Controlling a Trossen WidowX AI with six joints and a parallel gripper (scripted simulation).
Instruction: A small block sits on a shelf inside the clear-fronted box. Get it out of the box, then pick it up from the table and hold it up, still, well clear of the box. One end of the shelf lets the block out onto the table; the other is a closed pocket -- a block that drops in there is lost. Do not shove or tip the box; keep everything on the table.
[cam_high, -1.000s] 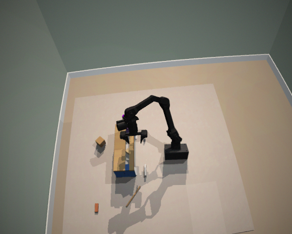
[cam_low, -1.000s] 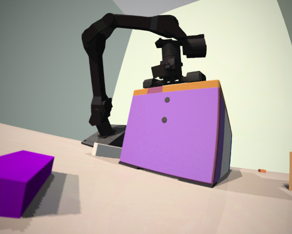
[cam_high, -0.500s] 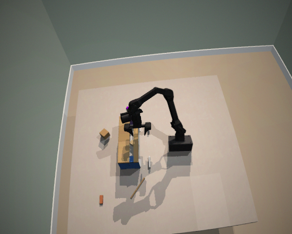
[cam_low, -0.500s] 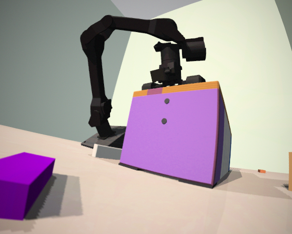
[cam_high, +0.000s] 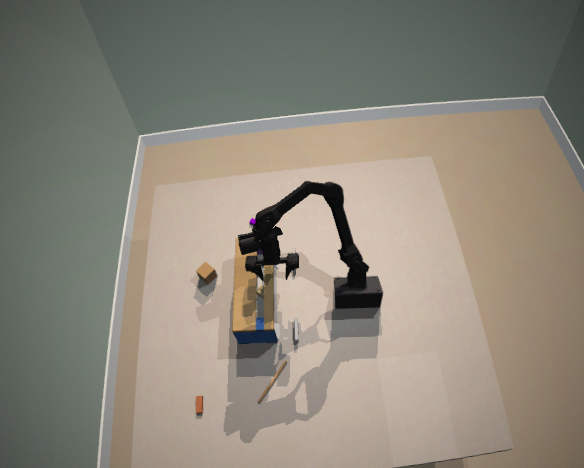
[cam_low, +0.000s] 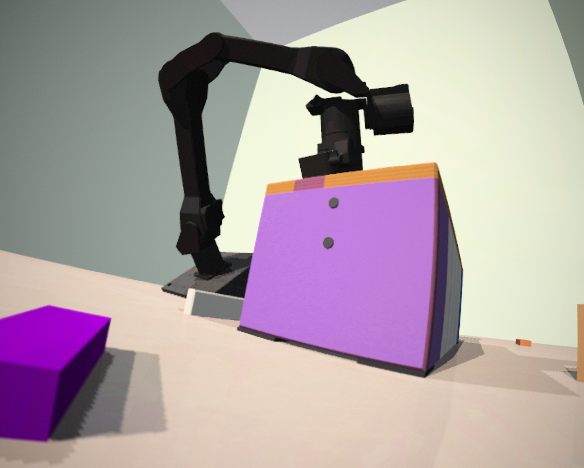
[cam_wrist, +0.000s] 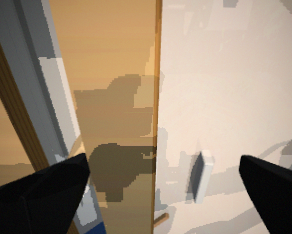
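Right now my gripper tip is 4 cm short of the long box, 1 cm to the right of it and 6 cm above it. Round my gripper tip: brown cube 29 cm ahead, 6 cm to the right, 9 cm below; tan stick 2 cm behind, 34 cm to the left, 12 cm below.
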